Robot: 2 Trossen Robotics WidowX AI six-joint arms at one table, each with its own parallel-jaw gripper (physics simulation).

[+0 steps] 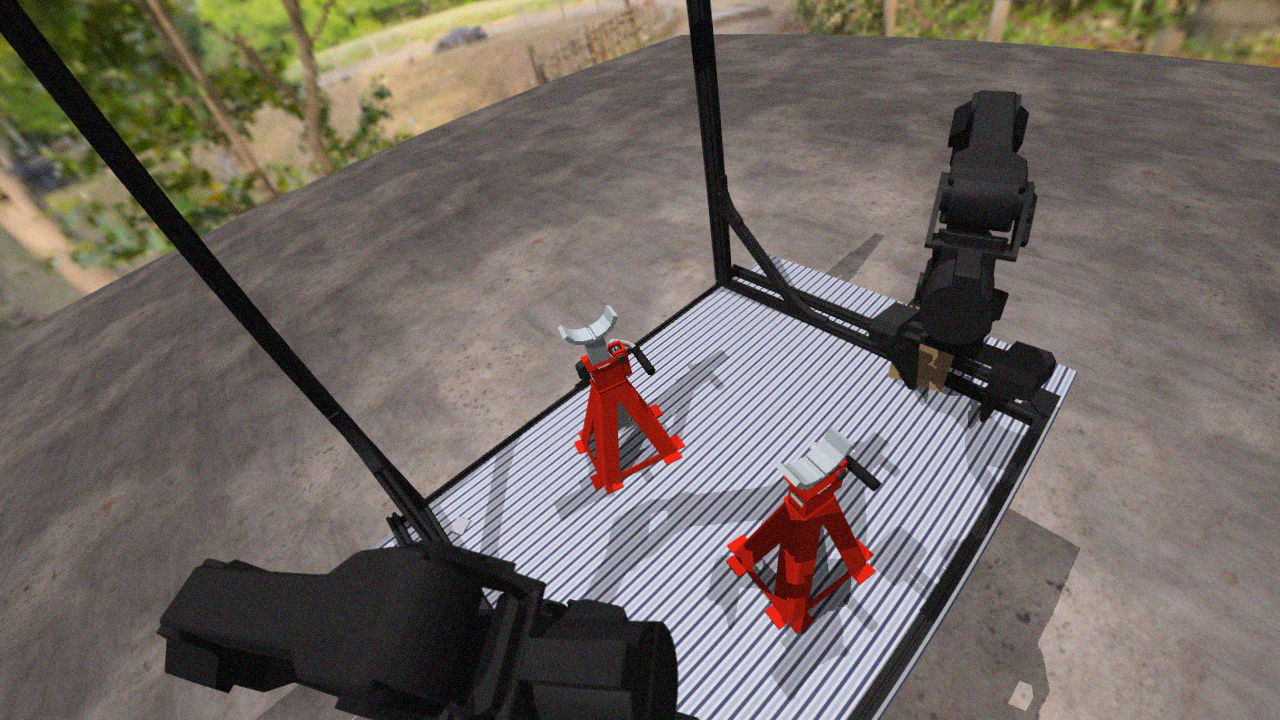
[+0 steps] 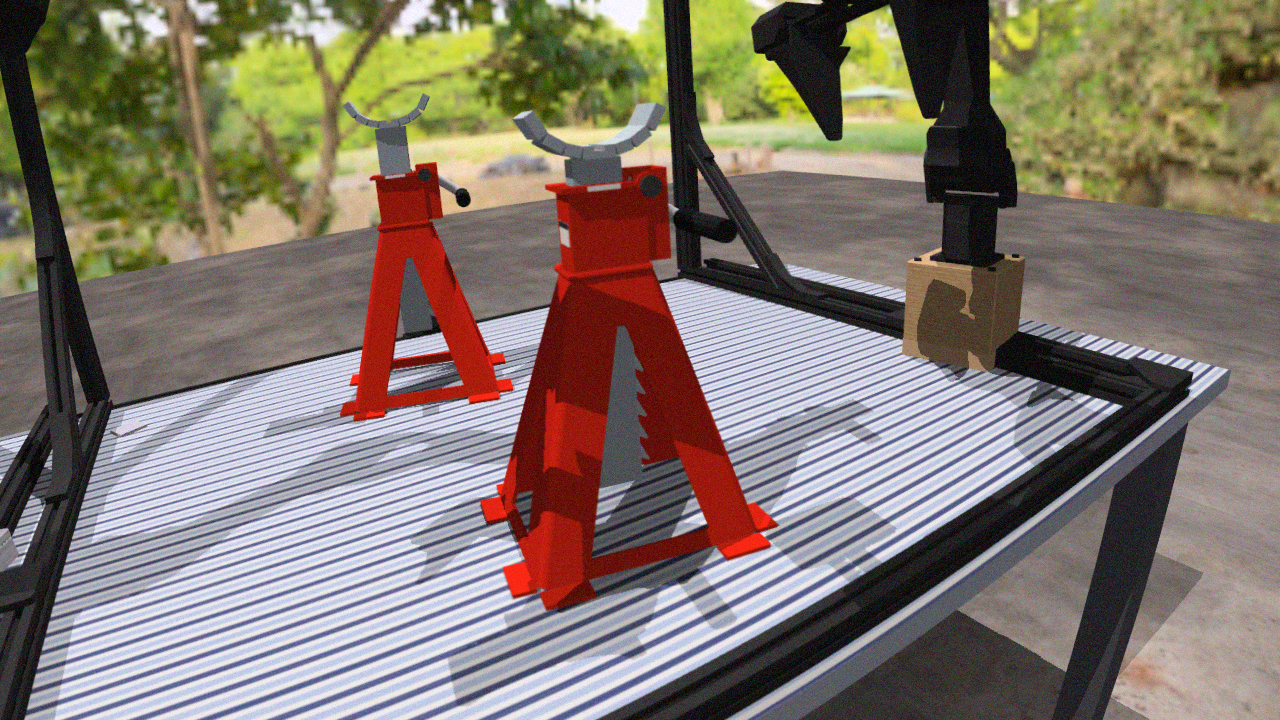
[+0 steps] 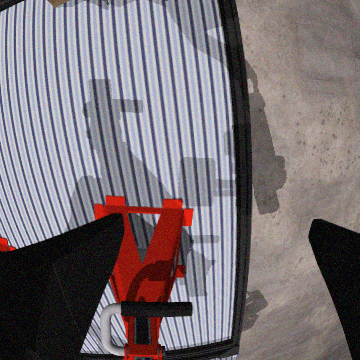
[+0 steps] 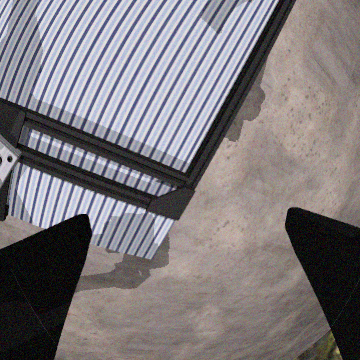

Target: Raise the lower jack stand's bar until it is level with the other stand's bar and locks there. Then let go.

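Pixels of known places: left gripper, fingertip midpoint: (image 1: 946, 403) (image 2: 879, 130) (image 3: 222, 227); right gripper, fingertip midpoint: (image 4: 190, 222); left arm's base, link origin: (image 2: 967, 258).
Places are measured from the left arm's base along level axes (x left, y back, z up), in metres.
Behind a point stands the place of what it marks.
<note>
The lower jack stand (image 1: 794, 559) @[y -0.525, x -0.051, z 0.006 m] (image 2: 572, 402) @[y -0.520, x -0.041, z 0.003 m] (image 3: 171, 235) @[y -0.437, x 0.003, z -0.044 m] is red and upright at the near side. Its grey bar (image 2: 592, 170) @[y -0.481, x -0.052, z 0.132 m] shows a short stub under the curved saddle (image 1: 816, 461) @[y -0.468, x -0.058, z 0.147 m] (image 2: 595, 147) @[y -0.471, x -0.059, z 0.145 m], lower than the other stand's bar (image 2: 393, 150) @[y -0.428, x -0.411, z 0.148 m]. Its black handle (image 1: 863, 472) @[y -0.426, x -0.011, z 0.100 m] (image 2: 707, 223) @[y -0.434, x -0.006, z 0.097 m] (image 3: 156, 309) @[y -0.416, x -0.018, z 0.098 m] sticks out from the side. The other stand (image 1: 605, 429) @[y -0.471, x -0.405, z 0.005 m] (image 2: 384, 295) @[y -0.465, x -0.402, z 0.007 m] stands upright farther back. My left gripper (image 1: 947, 400) @[y -0.321, x 0.049, z 0.147 m] (image 2: 882, 127) @[y -0.321, x 0.049, z 0.147 m] (image 3: 222, 227) @[y -0.321, x 0.049, z 0.147 m] is open and empty, above and apart from the lower stand. My right gripper (image 4: 190, 222) @[y -0.815, x -0.078, z 0.155 m] is open and empty, away from both stands.
The striped table top (image 1: 716, 411) @[y -0.277, x -0.310, z -0.105 m] (image 2: 295, 537) @[y -0.654, x -0.216, z -0.105 m] has a black frame (image 2: 895, 617) @[y -0.458, x 0.138, z -0.099 m] (image 4: 240, 85) @[y -0.724, x 0.061, z -0.085 m] along its edges. Black uprights (image 1: 707, 152) @[y 0.093, x -0.503, z 0.242 m] (image 2: 680, 179) @[y 0.092, x -0.496, z 0.056 m] rise from the frame. A wooden block (image 2: 962, 308) @[y -0.050, x 0.016, z -0.042 m] carries the left arm's base. Concrete floor (image 4: 240, 280) surrounds the table.
</note>
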